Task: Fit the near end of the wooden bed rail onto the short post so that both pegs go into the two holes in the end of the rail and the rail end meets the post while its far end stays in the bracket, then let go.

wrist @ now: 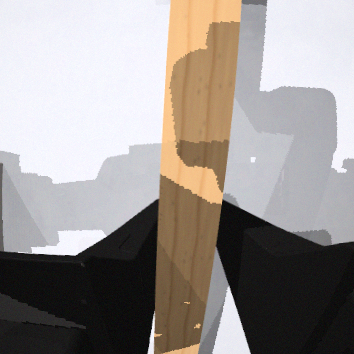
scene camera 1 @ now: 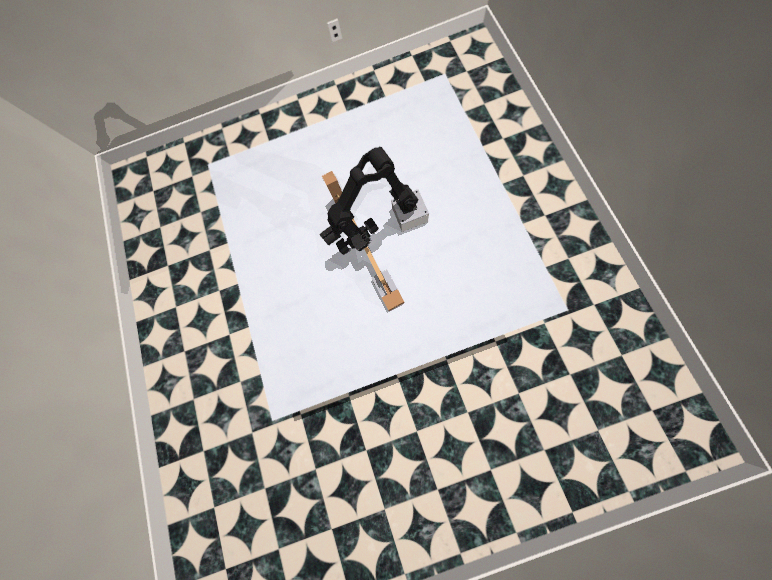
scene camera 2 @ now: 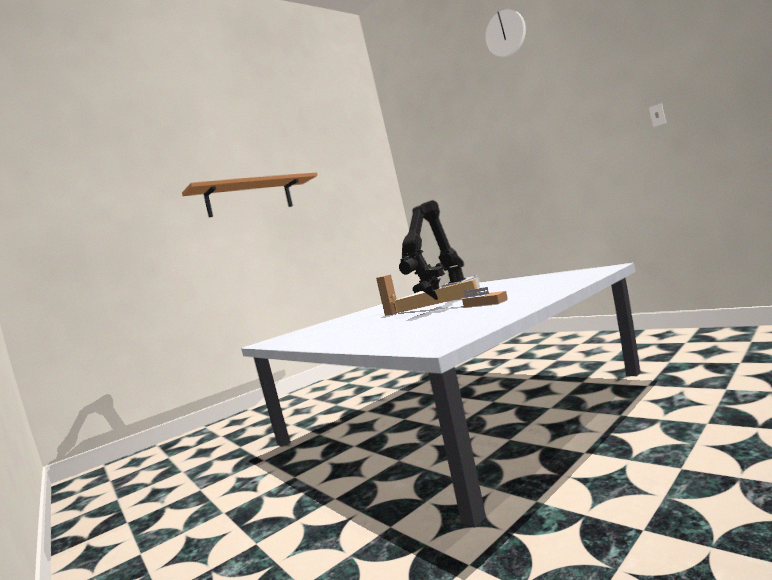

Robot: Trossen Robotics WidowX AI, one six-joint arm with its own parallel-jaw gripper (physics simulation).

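Pixels of known places: gripper, between the fingertips: [wrist: 187, 206] [scene camera 2: 438, 298]; arm's base, origin of its link: [scene camera 1: 408, 205] [scene camera 2: 457, 280].
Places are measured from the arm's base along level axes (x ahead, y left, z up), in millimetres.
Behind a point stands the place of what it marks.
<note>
The wooden bed rail [scene camera 1: 375, 265] @[x 221, y 212, z 15 mm] [scene camera 2: 458, 291] @[x 232, y 207, z -16 mm] [wrist: 200, 100] @[x 234, y 130, z 7 mm] runs between an upright short post [scene camera 1: 328, 177] @[x 281, y -192, z 100 mm] [scene camera 2: 385, 293] @[x 302, y -172, z 22 mm] and a brown block [scene camera 1: 392, 301] @[x 205, y 368, z -44 mm] [scene camera 2: 494, 299] @[x 236, y 382, z -61 mm] with a grey metal bracket [scene camera 1: 383, 283] @[x 215, y 287, z -21 mm] [scene camera 2: 477, 291] @[x 222, y 296, z -26 mm]. Its far end is at the bracket. Its near end is low beside the post's foot; the pegs and holes, and any small gap there, cannot be made out. My gripper [scene camera 1: 358, 240] @[x 235, y 89, z -37 mm] [scene camera 2: 429, 293] @[x 235, y 89, z -37 mm] [wrist: 187, 206] @[x 235, y 89, z -37 mm] is shut on the rail partway along it, with a black finger against each side in the wrist view.
The arm's base stands on a grey box [scene camera 1: 411, 218] @[x 8, y 64, z 2 mm] beside the rail on the white table [scene camera 1: 436, 299] @[x 25, y 418, z -79 mm] [scene camera 2: 349, 336] @[x 654, y 3, z -80 mm]. The arm arches over from that side. A wall shelf [scene camera 2: 249, 183] hangs well away from the table.
</note>
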